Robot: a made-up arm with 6 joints.
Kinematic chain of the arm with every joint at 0, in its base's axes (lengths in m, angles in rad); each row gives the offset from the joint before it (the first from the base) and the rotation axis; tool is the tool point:
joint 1: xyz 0 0 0.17 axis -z
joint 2: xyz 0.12 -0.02 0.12 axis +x
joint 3: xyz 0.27 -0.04 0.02 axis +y
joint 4: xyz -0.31 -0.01 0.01 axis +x
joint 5: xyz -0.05 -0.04 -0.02 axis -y
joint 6: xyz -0.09 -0.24 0 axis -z
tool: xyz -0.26 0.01 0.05
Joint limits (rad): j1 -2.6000..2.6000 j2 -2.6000..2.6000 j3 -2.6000..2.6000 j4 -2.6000..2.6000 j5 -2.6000..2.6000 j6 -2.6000..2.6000
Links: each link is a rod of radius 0.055 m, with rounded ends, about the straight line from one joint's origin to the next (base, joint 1, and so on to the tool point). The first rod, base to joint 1, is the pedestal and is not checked.
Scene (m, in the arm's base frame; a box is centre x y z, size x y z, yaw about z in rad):
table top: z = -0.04
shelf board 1: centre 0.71 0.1 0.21 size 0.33 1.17 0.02 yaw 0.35
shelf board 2: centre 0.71 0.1 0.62 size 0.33 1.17 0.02 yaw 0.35
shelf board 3: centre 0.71 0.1 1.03 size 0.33 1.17 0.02 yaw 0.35
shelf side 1: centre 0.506 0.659 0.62 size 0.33 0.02 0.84 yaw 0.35
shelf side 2: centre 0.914 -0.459 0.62 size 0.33 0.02 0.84 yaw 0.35
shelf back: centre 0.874 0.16 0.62 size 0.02 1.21 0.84 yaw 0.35
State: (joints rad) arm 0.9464 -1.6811 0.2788 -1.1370 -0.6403 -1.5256
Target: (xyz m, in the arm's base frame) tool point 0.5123 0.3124 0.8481
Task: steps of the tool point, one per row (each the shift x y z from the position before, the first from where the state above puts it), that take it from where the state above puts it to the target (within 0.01 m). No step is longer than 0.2 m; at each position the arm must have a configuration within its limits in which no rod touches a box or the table.
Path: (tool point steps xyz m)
1: -0.0863 -0.0383 0.0019
2: -0.0938 -0.0342 0.0002
3: -0.0996 -0.0295 -0.0021
4: 0.0443 0.0509 0.1324
5: -0.0026 0.0331 0.1527
6: -0.0318 -0.0049 0.1480
7: 0.0900 0.0324 0.0039
8: 0.0877 0.0325 -0.0039

